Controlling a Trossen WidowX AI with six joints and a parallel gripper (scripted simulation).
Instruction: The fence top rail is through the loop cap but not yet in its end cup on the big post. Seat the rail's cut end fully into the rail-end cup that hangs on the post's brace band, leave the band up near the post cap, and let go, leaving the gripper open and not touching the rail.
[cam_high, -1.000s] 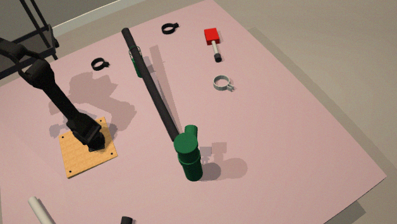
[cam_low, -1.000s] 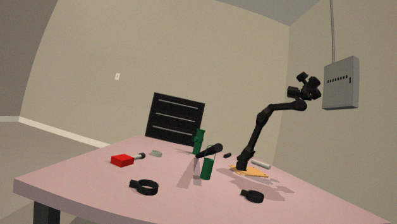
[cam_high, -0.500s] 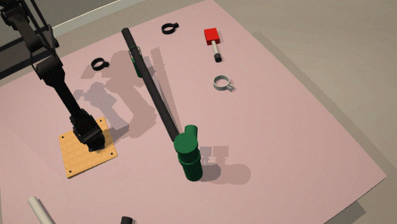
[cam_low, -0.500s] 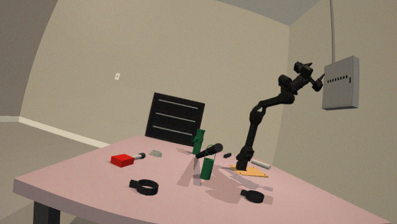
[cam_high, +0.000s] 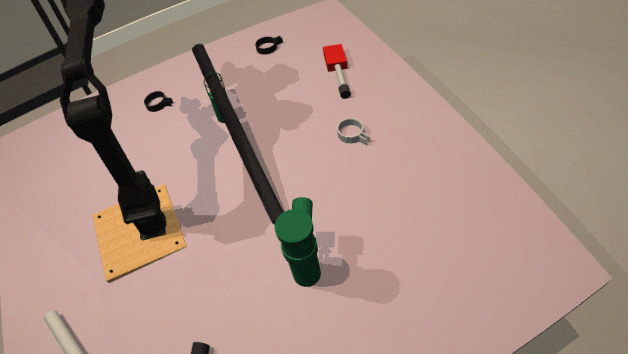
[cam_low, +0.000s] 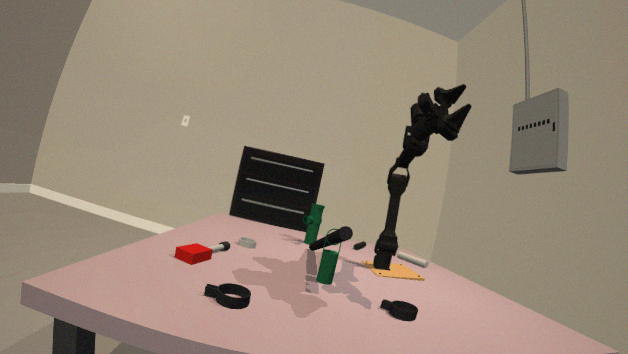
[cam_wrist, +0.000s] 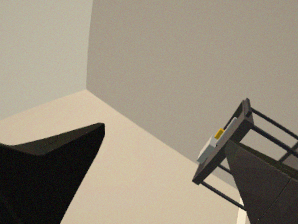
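Now: gripper tip 400 mm short of the green rail-end cup, 620 mm to the left of it and 460 mm above it. Also, from my gripper tip: white tube 170 mm behind, 720 mm to the right, 570 mm below; then loop cap 270 mm ahead, 150 mm to the right, 480 mm below; then small dark piece 100 mm ahead, 860 mm to the right, 570 mm below.
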